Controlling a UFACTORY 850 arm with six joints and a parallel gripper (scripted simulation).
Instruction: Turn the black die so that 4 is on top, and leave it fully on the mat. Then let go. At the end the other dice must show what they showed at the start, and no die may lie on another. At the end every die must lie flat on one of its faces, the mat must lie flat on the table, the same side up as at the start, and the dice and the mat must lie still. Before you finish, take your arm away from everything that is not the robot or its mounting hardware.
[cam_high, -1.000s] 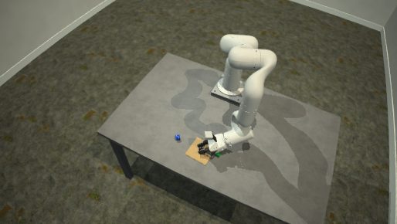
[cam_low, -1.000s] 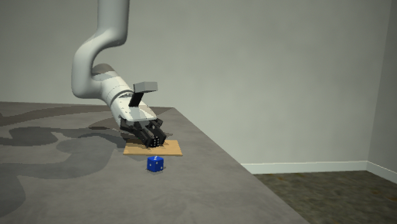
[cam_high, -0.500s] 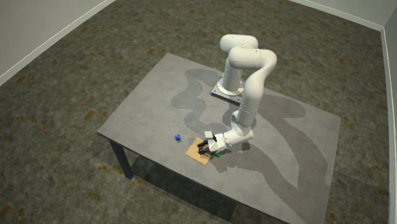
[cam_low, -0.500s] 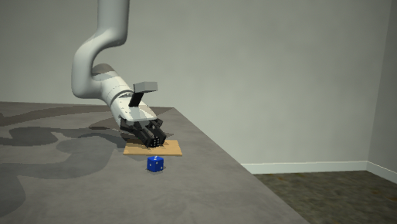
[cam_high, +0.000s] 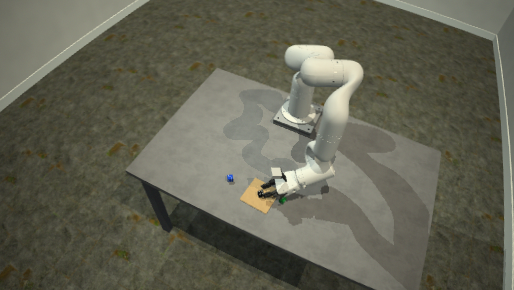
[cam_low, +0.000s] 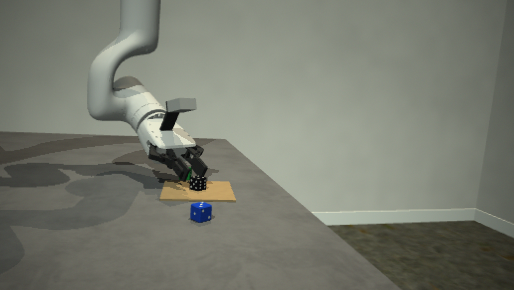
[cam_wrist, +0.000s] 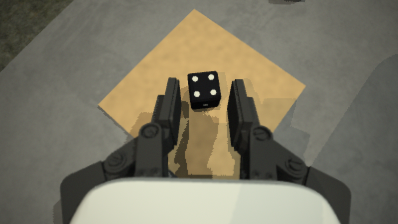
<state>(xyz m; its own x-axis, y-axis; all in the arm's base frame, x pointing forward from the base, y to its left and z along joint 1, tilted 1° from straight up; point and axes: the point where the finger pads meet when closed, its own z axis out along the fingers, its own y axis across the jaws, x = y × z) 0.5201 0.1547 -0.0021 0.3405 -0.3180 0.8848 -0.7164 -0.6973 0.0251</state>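
My gripper is now 30 mm above the black die, 20 mm to the left of it and 20 mm short of it. Round my hand: blue die: 180 mm to the right, 40 mm ahead, 30 mm below; green die: 80 mm to the left, 30 mm below, 20 mm behind; tan mat: 40 mm below, 20 mm to the right, 20 mm ahead.
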